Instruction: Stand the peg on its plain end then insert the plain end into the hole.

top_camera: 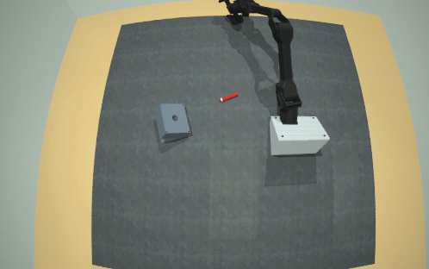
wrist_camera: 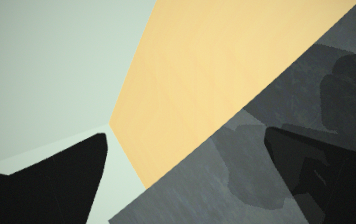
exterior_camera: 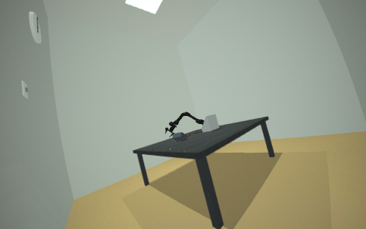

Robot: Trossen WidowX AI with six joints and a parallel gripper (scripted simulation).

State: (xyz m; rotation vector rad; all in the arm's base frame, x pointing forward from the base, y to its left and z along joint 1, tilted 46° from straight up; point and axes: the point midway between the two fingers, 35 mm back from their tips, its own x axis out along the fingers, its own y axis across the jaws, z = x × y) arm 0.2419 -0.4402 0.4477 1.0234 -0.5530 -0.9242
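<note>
My gripper tip is now 1 cm past the peg, 52 cm to the right of it and 5 cm above it. The rest, counted from my gripper tip: grey sloped panel 21 cm ahead, 63 cm to the left, 2 cm below.
</note>
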